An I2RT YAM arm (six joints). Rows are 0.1 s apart.
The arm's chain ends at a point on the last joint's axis. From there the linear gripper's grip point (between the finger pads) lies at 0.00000 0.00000 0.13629 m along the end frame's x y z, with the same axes.
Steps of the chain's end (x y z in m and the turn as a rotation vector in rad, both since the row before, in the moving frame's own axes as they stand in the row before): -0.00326 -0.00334 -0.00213 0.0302 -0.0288 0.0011; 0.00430 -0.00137 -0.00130 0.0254 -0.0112 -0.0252; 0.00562 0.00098 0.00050 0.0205 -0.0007 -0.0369; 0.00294 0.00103 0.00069 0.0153 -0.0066 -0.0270; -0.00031 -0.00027 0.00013 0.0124 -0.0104 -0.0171; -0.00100 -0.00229 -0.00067 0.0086 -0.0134 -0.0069; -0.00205 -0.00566 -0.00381 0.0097 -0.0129 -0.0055; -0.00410 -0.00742 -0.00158 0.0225 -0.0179 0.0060; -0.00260 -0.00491 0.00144 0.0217 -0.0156 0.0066
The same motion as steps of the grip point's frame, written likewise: -0.00718 -0.00746 -0.00225 0.0302 -0.0288 0.0011; 0.00273 -0.00481 -0.00135 0.0254 -0.0112 -0.0252; 0.00547 -0.00181 0.00047 0.0205 -0.0007 -0.0369; 0.00201 -0.00104 0.00067 0.0153 -0.0066 -0.0270; -0.00174 -0.00195 0.00011 0.0124 -0.0104 -0.0171; -0.00283 -0.00346 -0.00069 0.0086 -0.0134 -0.0069; -0.00381 -0.00698 -0.00383 0.0097 -0.0129 -0.0055; -0.00653 -0.01049 -0.00164 0.0225 -0.0179 0.0060; -0.00472 -0.00787 0.00139 0.0217 -0.0156 0.0066
